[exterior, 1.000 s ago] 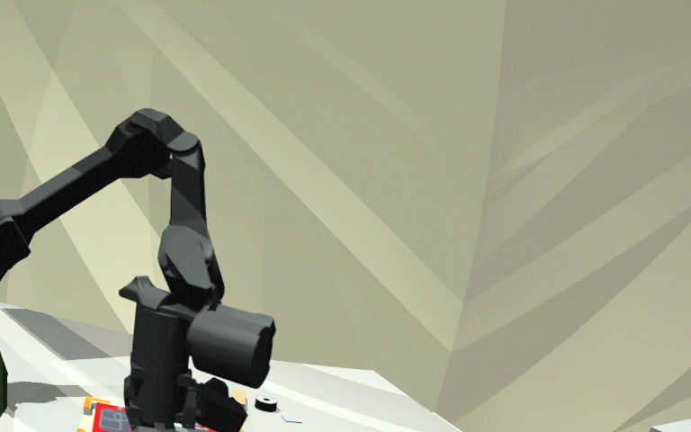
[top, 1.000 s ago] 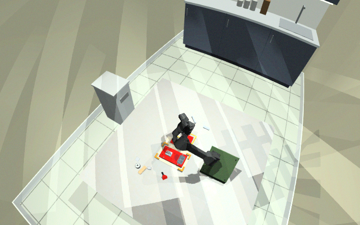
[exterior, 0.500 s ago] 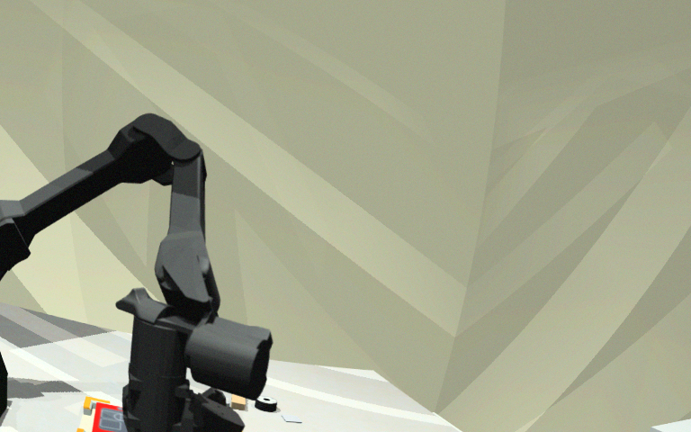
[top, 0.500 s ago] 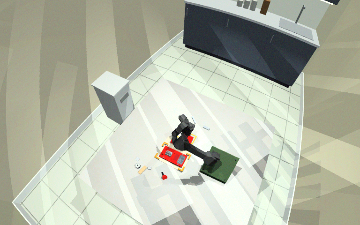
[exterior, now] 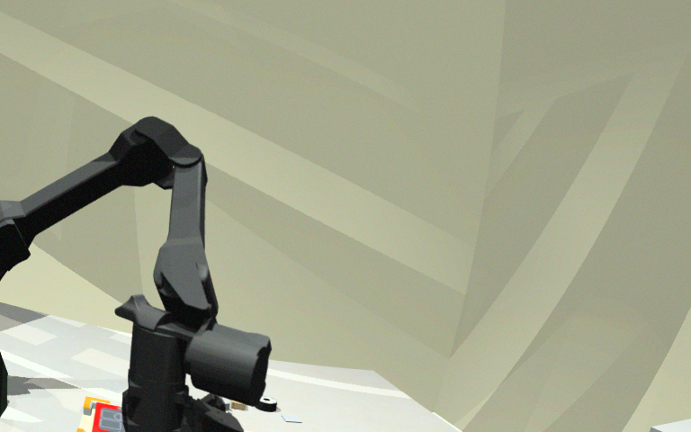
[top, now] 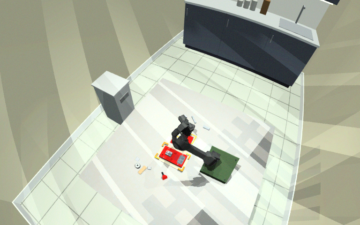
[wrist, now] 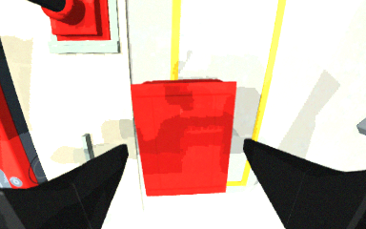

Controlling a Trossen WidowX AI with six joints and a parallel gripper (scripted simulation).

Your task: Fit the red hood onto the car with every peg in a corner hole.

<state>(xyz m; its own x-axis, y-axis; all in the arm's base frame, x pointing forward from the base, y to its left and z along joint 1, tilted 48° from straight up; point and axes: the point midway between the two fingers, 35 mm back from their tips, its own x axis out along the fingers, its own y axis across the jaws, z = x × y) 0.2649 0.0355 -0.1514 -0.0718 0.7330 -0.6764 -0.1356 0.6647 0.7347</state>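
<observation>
Right now my gripper tip is 1 cm above the red hood. Round my gripper tip: tan block (42 cm to the left, 14 cm ahead, 2 cm below); then grey engine block (20 cm to the left, 5 cm ahead).
</observation>
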